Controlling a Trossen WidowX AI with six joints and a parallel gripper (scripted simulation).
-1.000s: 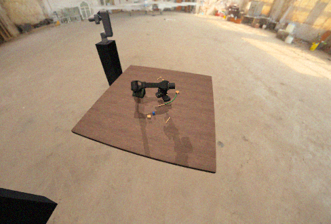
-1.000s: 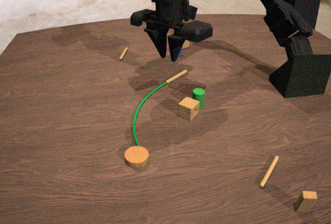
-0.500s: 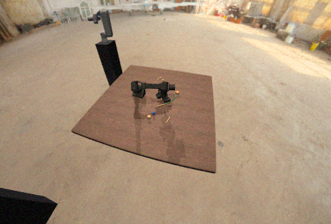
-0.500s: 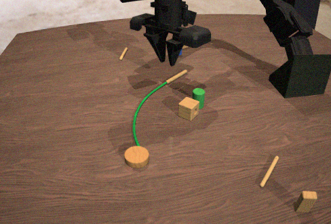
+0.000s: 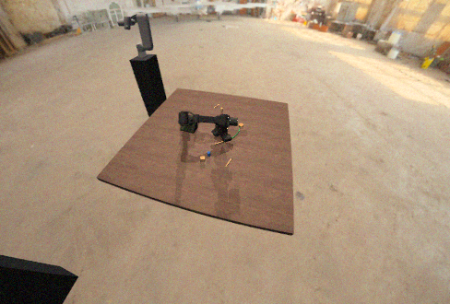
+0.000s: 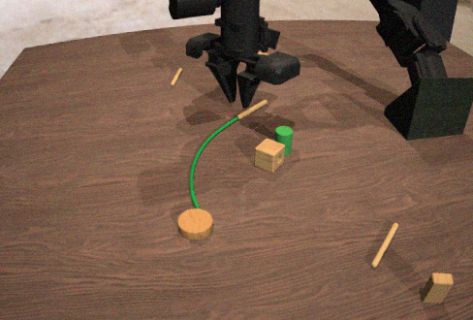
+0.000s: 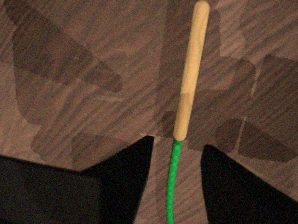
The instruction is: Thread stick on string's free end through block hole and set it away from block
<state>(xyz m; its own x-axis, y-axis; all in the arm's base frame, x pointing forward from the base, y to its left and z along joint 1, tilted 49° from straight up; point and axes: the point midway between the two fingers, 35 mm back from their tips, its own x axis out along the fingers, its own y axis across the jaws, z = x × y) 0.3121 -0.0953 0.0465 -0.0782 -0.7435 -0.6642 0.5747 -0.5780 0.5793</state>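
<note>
Right now my gripper tip is 20 mm past the thin wooden stick, 10 mm to the left of it and 20 mm above it. Also, from my gripper tip: blue cylinder: 70 mm behind, 150 mm to the right, 10 mm below; small wooden cube: 100 mm behind, 200 mm to the right, 10 mm below; green cylinder: 40 mm behind, 110 mm to the left, 10 mm below.
</note>
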